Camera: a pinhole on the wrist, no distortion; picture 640 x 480 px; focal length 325.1 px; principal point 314.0 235.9 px. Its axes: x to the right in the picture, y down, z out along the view. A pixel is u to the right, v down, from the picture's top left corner.
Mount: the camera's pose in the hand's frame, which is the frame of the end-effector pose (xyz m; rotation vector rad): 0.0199 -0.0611 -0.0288 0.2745 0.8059 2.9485
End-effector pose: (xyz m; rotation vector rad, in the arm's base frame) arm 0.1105 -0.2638 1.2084 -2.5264 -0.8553 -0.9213
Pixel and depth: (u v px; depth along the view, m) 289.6 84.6 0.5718
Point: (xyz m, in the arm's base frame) 0.6499 -0.3843 1.0547
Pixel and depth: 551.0 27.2 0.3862
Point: 0.3418 -0.5280 0.8982
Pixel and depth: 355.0 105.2 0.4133
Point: 0.4431 -0.3521 1.0356
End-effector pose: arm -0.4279 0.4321 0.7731 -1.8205 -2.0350 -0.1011
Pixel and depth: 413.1 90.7 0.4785
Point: -0.1333 0.5539 0.4189
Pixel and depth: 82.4 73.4 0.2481
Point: -0.3234 0.7108 0.7421
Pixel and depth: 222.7 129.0 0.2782
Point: -0.3330 0.6427 0.6587
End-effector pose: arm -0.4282 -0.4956 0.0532 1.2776 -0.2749 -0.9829
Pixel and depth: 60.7 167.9 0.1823
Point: -0.3493 -0.6980 0.0561
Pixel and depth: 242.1 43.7 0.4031
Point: -0.2818 -0.7664 0.3431
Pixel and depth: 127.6 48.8 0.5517
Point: -0.1143 -0.9916 0.3778
